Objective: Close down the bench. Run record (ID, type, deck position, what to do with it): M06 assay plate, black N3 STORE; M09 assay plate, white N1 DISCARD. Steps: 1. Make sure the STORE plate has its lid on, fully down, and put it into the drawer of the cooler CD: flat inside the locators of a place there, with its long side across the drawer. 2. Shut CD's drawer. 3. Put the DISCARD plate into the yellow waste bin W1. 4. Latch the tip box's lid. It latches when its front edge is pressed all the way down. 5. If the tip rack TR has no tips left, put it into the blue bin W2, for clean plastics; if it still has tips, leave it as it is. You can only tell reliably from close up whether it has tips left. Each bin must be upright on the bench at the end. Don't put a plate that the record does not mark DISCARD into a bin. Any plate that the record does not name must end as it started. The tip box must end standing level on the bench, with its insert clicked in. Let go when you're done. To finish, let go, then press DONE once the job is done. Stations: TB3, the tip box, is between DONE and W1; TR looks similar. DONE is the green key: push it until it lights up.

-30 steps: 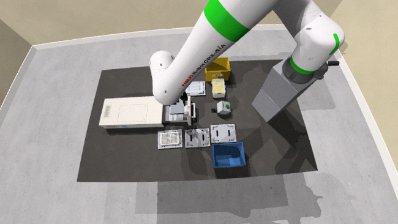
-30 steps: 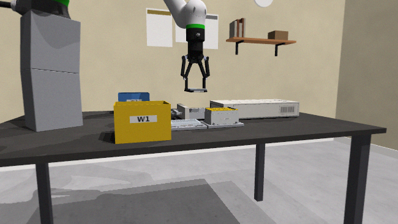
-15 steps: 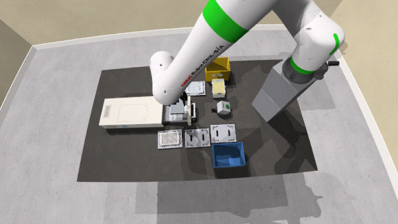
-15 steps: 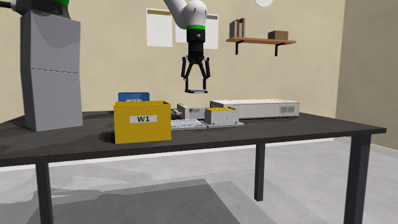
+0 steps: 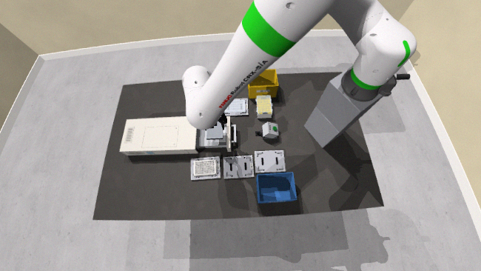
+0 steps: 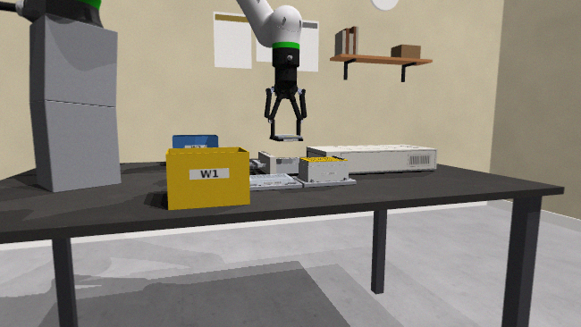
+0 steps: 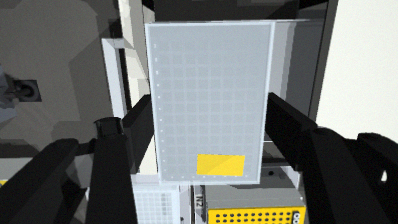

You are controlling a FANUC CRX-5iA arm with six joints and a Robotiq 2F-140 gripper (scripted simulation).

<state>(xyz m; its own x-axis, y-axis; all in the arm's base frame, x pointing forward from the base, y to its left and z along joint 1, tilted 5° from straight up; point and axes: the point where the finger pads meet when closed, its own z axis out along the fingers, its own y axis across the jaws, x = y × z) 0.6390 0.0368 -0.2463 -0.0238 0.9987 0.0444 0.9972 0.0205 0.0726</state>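
The drawer lies 11 cm below my hand and 3 cm ahead of it. The rest, counted from my hand: white assay plate 19 cm to the left, 13 cm below, 6 cm ahead; then cooler CD 18 cm ahead, 11 cm below; then yellow tip rack TR 19 cm to the right, 9 cm below, 6 cm ahead.
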